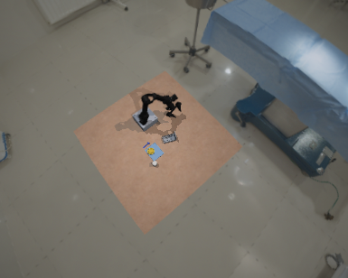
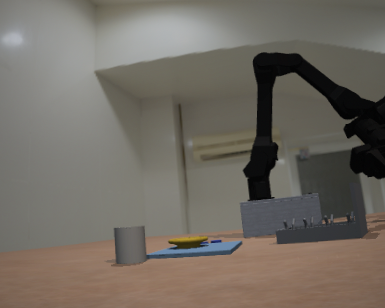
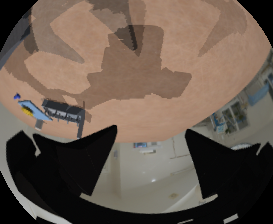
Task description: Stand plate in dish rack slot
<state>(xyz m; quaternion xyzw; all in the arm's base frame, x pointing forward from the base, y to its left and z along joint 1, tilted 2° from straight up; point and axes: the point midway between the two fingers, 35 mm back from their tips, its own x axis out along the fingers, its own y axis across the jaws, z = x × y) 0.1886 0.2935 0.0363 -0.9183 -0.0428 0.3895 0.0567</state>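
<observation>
Now: gripper tip 46 cm to the left of the yellow plate, 7 cm above it and 4 cm short of it. Also, from my gripper tip: blue utensil (44 cm to the right, 9 cm below, 4 cm behind); blue mat (44 cm to the right, 9 cm below, 7 cm ahead); dish rack (24 cm to the right, 9 cm ahead, 7 cm below).
</observation>
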